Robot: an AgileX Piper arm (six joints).
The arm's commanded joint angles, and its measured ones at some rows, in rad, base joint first. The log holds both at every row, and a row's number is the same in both.
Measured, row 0:
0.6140 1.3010 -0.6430 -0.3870 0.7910 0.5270
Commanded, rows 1 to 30:
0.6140 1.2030 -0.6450 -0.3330 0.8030 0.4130
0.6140 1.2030 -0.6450 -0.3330 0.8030 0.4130
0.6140 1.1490 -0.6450 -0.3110 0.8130 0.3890
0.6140 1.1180 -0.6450 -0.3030 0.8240 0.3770
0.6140 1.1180 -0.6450 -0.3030 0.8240 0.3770
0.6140 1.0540 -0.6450 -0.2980 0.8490 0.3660
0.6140 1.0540 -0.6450 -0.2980 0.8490 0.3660
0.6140 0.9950 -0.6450 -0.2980 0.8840 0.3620
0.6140 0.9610 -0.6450 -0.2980 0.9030 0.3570
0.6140 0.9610 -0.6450 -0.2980 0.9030 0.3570
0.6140 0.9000 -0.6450 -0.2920 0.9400 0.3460
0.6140 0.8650 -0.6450 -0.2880 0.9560 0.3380
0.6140 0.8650 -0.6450 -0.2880 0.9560 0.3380
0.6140 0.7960 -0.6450 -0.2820 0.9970 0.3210
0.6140 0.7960 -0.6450 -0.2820 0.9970 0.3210
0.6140 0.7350 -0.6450 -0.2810 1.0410 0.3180
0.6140 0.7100 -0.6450 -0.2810 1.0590 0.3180
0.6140 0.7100 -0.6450 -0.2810 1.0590 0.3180
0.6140 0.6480 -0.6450 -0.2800 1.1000 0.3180
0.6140 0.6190 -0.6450 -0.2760 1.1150 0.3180
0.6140 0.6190 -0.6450 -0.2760 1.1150 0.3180
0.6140 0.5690 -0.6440 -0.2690 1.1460 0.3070
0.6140 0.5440 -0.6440 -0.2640 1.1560 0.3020
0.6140 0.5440 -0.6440 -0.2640 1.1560 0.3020
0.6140 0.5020 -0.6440 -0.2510 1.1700 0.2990
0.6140 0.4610 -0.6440 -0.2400 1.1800 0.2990
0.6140 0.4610 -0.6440 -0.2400 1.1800 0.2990
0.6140 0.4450 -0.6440 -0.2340 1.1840 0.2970
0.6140 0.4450 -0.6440 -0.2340 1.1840 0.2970
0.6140 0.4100 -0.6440 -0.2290 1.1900 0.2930
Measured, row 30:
0.6140 0.4530 -0.6430 -0.2420 1.1740 0.3110
